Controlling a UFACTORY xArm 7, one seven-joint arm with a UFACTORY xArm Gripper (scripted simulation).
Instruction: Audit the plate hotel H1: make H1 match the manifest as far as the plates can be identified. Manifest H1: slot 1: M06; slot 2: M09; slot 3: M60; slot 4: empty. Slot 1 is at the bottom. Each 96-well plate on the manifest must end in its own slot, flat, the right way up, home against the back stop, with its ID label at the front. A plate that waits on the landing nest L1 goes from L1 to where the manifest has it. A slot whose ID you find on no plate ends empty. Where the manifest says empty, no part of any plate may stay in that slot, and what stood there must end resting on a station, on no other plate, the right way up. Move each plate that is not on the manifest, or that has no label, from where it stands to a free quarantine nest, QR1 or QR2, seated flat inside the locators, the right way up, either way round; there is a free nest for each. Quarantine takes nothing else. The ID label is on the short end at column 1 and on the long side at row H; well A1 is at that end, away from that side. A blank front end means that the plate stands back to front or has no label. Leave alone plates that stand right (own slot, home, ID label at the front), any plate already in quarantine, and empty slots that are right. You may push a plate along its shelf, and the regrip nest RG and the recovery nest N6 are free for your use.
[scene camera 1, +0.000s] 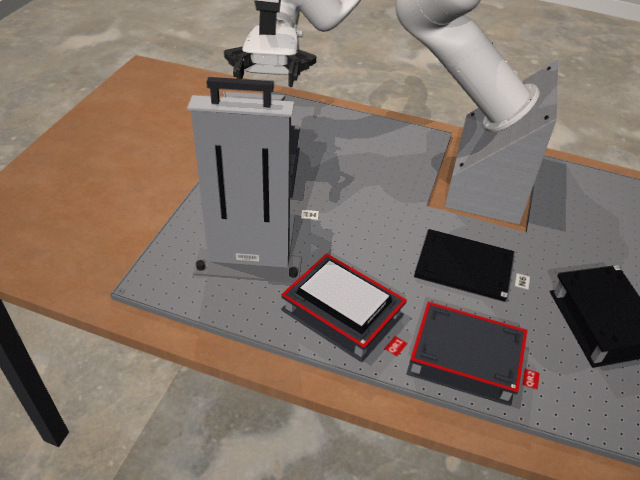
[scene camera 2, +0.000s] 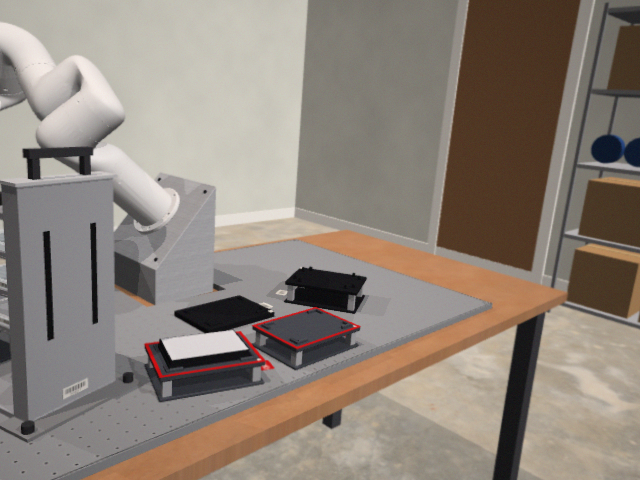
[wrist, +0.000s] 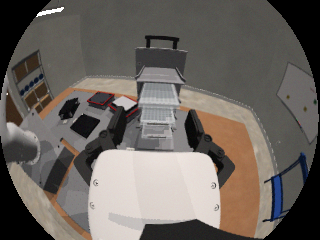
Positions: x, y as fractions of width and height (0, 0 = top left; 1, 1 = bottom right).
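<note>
Scene camera 1: my gripper (scene camera 1: 0.41, 0.16), plate hotel H1 (scene camera 1: 0.38, 0.28), flat black nest N6 (scene camera 1: 0.73, 0.55), quarantine nest QR2 (scene camera 1: 0.73, 0.72). Scene camera 2: plate hotel H1 (scene camera 2: 0.13, 0.73), flat black nest N6 (scene camera 2: 0.37, 0.65). Wrist view: my gripper (wrist: 0.49, 0.48), plate hotel H1 (wrist: 0.47, 0.24).
</note>
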